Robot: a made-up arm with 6 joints. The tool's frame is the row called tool.
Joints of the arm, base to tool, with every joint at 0 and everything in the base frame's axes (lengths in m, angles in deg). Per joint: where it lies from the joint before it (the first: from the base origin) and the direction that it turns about. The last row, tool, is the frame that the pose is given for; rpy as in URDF.
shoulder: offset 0 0 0.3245 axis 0 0 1
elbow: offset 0 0 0 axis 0 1 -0.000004
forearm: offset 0.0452 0 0.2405 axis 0 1 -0.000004
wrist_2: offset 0.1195 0 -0.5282 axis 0 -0.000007 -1
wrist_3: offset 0 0 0 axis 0 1 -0.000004
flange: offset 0.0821 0 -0.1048 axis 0 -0.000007 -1
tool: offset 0 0 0 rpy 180 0 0
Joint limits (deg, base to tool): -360..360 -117.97..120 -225..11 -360..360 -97..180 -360..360
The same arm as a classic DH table. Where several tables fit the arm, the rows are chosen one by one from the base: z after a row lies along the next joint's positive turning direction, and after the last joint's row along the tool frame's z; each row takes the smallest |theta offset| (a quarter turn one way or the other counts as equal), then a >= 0, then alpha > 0; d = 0 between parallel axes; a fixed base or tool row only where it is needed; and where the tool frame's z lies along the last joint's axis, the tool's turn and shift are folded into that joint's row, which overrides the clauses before.
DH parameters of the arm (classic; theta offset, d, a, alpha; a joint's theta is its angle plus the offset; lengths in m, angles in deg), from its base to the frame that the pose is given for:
shoulder: 0.00 0.3245 0.0000 -90.00
elbow: -79.36 0.0000 0.2447 0.00
forearm: 79.36 0.0000 0.1195 -90.00
wrist_2: 0.00 0.5282 0.0000 90.00
wrist_3: 0.00 0.0000 0.0821 -90.00
flange: 0.00 0.1048 0.0000 0.00
Joint limits (deg, base to tool): -360.00..360.00 -117.97..120.00 -225.00..11.00 -360.00..360.00 -97.00..180.00 -360.00..360.00

